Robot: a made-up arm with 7 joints. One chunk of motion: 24 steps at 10 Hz.
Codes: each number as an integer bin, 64 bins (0 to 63) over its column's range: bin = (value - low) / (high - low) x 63, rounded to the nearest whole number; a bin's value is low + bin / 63 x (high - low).
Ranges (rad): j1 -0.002..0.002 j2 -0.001..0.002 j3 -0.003..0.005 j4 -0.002..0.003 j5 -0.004..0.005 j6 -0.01..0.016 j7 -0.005..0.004
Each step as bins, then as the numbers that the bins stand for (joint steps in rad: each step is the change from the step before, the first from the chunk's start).
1 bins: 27 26 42 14 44 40 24
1 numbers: -0.00029 0.00024 0.00233 -0.00089 0.00229 0.00651 -0.00157
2 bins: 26 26 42 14 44 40 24
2 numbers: -0.00035 0.00024 0.00233 -0.00089 0.00229 0.00651 -0.00157
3 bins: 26 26 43 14 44 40 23
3 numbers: -0.00035 0.00024 0.00246 -0.00089 0.00229 0.00651 -0.00171
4 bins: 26 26 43 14 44 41 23
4 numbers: -0.00035 0.00024 0.00246 -0.00089 0.00229 0.00692 -0.00171
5 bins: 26 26 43 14 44 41 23
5 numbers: -0.00035 0.00024 0.00246 -0.00089 0.00229 0.00692 -0.00171
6 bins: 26 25 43 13 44 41 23
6 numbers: -0.00035 0.00019 0.00246 -0.00097 0.00229 0.00692 -0.00171
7 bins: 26 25 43 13 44 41 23
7 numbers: -0.00035 0.00019 0.00246 -0.00097 0.00229 0.00692 -0.00171
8 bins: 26 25 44 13 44 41 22
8 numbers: -0.00035 0.00019 0.00259 -0.00097 0.00229 0.00692 -0.00186
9 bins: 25 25 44 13 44 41 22
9 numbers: -0.00041 0.00019 0.00259 -0.00097 0.00229 0.00692 -0.00186
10 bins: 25 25 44 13 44 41 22
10 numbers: -0.00041 0.00019 0.00259 -0.00097 0.00229 0.00692 -0.00186
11 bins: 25 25 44 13 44 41 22
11 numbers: -0.00041 0.00019 0.00259 -0.00097 0.00229 0.00692 -0.00186
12 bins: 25 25 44 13 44 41 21
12 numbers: -0.00041 0.00019 0.00259 -0.00097 0.00229 0.00692 -0.00200
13 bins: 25 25 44 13 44 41 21
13 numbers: -0.00041 0.00019 0.00259 -0.00097 0.00229 0.00692 -0.00200
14 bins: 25 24 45 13 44 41 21
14 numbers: -0.00041 0.00014 0.00271 -0.00097 0.00229 0.00692 -0.00200
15 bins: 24 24 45 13 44 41 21
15 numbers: -0.00048 0.00014 0.00271 -0.00097 0.00229 0.00692 -0.00200
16 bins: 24 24 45 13 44 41 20
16 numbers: -0.00048 0.00014 0.00271 -0.00097 0.00229 0.00692 -0.00214
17 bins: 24 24 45 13 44 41 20
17 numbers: -0.00048 0.00014 0.00271 -0.00097 0.00229 0.00692 -0.00214
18 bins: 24 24 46 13 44 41 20
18 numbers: -0.00048 0.00014 0.00284 -0.00097 0.00229 0.00692 -0.00214
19 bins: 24 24 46 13 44 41 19
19 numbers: -0.00048 0.00014 0.00284 -0.00097 0.00229 0.00692 -0.00229
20 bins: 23 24 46 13 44 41 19
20 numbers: -0.00054 0.00014 0.00284 -0.00097 0.00229 0.00692 -0.00229
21 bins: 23 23 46 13 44 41 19
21 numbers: -0.00054 0.00010 0.00284 -0.00097 0.00229 0.00692 -0.00229
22 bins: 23 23 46 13 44 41 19
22 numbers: -0.00054 0.00010 0.00284 -0.00097 0.00229 0.00692 -0.00229
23 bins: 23 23 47 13 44 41 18
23 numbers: -0.00054 0.00010 0.00297 -0.00097 0.00229 0.00692 -0.00243
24 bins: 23 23 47 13 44 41 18
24 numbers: -0.00054 0.00010 0.00297 -0.00097 0.00229 0.00692 -0.00243
